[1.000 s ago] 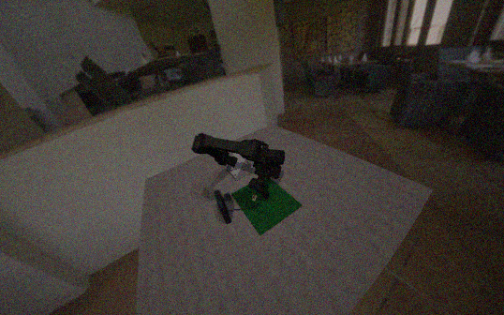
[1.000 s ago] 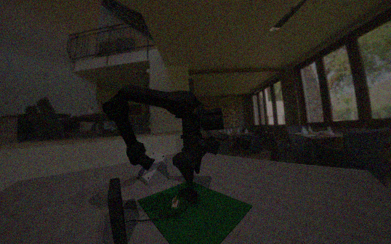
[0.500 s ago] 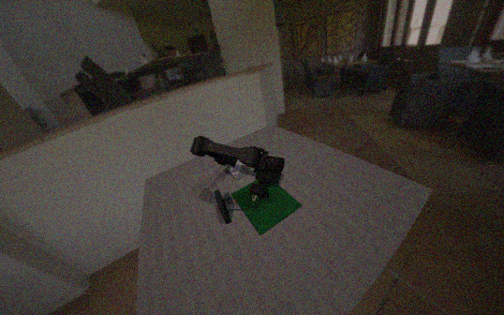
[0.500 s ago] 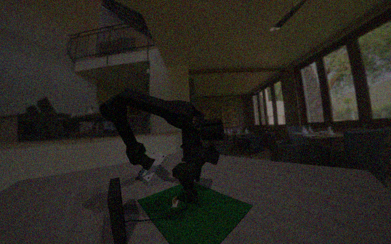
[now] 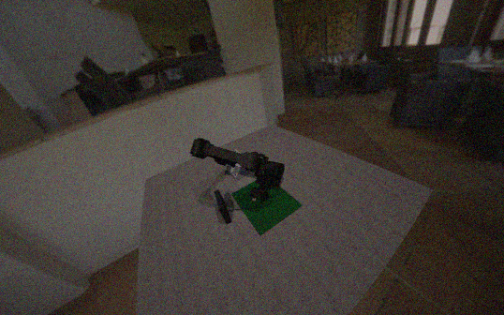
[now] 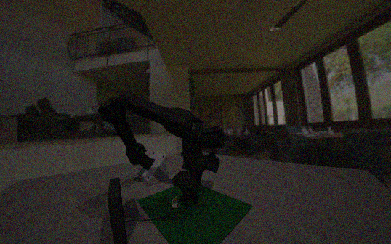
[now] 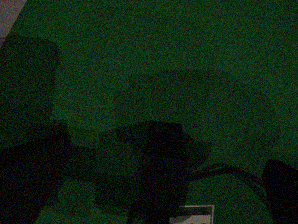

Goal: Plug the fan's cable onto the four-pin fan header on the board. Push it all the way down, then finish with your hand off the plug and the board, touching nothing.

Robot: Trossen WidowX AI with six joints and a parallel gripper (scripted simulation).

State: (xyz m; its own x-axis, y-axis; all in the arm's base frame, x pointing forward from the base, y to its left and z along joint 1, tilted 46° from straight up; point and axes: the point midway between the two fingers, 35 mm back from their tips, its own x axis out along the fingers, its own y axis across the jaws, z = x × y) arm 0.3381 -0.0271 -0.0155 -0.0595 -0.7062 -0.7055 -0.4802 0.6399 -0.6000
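The fan plug lies 1 cm below my gripper tip and 1 cm behind it. The rest, counted from my gripper tip: green board: 5 cm below, 2 cm to the right, 1 cm behind; then black fan: 20 cm to the right, 7 cm behind, 3 cm above.
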